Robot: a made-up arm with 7 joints. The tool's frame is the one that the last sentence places.
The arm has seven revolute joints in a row. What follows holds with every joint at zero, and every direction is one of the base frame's.
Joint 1 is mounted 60 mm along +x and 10 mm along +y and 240 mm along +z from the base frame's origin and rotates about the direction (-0.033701, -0.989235, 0.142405), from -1.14 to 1.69 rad.
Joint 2 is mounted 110 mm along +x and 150 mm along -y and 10 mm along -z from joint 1 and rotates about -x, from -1.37 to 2.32 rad.
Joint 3 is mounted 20 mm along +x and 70 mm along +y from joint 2 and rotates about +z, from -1.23 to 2.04 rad.
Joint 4 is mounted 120 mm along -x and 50 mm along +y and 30 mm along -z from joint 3 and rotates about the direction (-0.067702, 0.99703, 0.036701), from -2.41 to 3.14 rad.
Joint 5 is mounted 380 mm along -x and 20 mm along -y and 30 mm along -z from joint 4 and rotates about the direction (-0.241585, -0.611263, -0.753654), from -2.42 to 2.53 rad.
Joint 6 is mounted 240 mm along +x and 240 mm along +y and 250 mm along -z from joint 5 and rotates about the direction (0.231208, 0.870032, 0.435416), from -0.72 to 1.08 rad.
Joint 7 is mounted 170 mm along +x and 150 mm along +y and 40 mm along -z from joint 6 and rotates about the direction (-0.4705, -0.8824, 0.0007), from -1.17 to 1.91 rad.
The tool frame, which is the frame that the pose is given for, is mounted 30 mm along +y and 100 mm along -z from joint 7; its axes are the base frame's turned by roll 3.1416, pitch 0 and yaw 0 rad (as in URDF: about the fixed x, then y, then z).
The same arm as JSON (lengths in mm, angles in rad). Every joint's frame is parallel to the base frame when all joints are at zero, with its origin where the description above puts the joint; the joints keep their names.
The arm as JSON. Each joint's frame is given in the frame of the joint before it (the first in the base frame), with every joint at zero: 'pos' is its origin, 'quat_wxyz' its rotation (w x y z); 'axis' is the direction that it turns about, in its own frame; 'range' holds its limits. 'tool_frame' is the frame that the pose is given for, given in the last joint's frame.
{"length_unit": "mm", "angle_unit": "rad", "joints": [{"joint": "joint 1", "pos": [60.0, 10.0, 240.0], "quat_wxyz": [1.0, 0.0, 0.0, 0.0], "axis": [-0.033701, -0.989235, 0.142405], "range": [-1.14, 1.69]}, {"joint": "joint 2", "pos": [110.0, -150.0, -10.0], "quat_wxyz": [1.0, 0.0, 0.0, 0.0], "axis": "-x", "range": [-1.37, 2.32]}, {"joint": "joint 3", "pos": [20.0, 70.0, 0.0], "quat_wxyz": [1.0, 0.0, 0.0, 0.0], "axis": "+z", "range": [-1.23, 2.04]}, {"joint": "joint 4", "pos": [-120.0, 50.0, -30.0], "quat_wxyz": [1.0, 0.0, 0.0, 0.0], "axis": [-0.067702, 0.99703, 0.036701], "range": [-2.41, 3.14]}, {"joint": "joint 5", "pos": [-380.0, -20.0, -30.0], "quat_wxyz": [1.0, 0.0, 0.0, 0.0], "axis": [-0.241585, -0.611263, -0.753654], "range": [-2.42, 2.53]}, {"joint": "joint 6", "pos": [240.0, 240.0, -250.0], "quat_wxyz": [1.0, 0.0, 0.0, 0.0], "axis": [0.231208, 0.870032, 0.435416], "range": [-0.72, 1.08]}, {"joint": "joint 7", "pos": [170.0, 150.0, -40.0], "quat_wxyz": [1.0, 0.0, 0.0, 0.0], "axis": [-0.4705, -0.8824, 0.0007], "range": [-1.17, 1.91]}], "tool_frame": {"pos": [0.0, 30.0, -100.0], "quat_wxyz": [0.000004, -1.0, 0.0, 0.0]}}
